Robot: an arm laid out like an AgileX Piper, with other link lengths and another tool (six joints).
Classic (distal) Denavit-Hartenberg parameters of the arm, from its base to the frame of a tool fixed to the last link. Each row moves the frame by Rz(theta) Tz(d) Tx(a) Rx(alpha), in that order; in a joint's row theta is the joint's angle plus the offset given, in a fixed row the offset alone. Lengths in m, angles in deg.
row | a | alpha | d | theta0
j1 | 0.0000 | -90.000 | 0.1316 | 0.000
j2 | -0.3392 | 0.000 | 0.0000 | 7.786
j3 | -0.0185 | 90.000 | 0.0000 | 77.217
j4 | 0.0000 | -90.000 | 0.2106 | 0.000
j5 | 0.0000 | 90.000 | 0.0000 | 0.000
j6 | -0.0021 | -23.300 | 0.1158 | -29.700
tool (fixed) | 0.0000 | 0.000 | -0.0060 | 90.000
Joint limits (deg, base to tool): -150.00..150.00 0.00..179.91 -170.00..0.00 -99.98..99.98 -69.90..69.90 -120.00..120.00
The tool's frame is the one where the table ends.
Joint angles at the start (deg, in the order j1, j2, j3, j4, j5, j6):
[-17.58 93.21 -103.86 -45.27 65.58 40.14]
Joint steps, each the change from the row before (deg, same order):
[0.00 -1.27 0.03 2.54 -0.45 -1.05]
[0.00 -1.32 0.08 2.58 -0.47 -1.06]
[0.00 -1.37 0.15 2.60 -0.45 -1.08]
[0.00 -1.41 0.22 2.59 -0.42 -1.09]
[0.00 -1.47 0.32 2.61 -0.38 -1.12]
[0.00 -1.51 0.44 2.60 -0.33 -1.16]
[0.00 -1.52 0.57 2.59 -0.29 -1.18]
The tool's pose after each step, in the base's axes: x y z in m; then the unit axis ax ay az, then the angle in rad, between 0 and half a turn. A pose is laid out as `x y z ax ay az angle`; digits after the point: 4 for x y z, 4 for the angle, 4 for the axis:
0.2841 -0.1628 0.4906 0.7848 0.6119 0.0984 2.3565
0.2788 -0.1574 0.4952 0.7786 0.6157 0.1211 2.3627
0.2732 -0.1517 0.4997 0.7716 0.6196 0.1437 2.3691
0.2672 -0.1459 0.5041 0.7640 0.6235 0.1657 2.3755
0.2609 -0.1398 0.5083 0.7557 0.6275 0.1873 2.3826
0.2541 -0.1335 0.5121 0.7468 0.6317 0.2078 2.3909
0.2473 -0.1272 0.5152 0.7375 0.6360 0.2273 2.4007

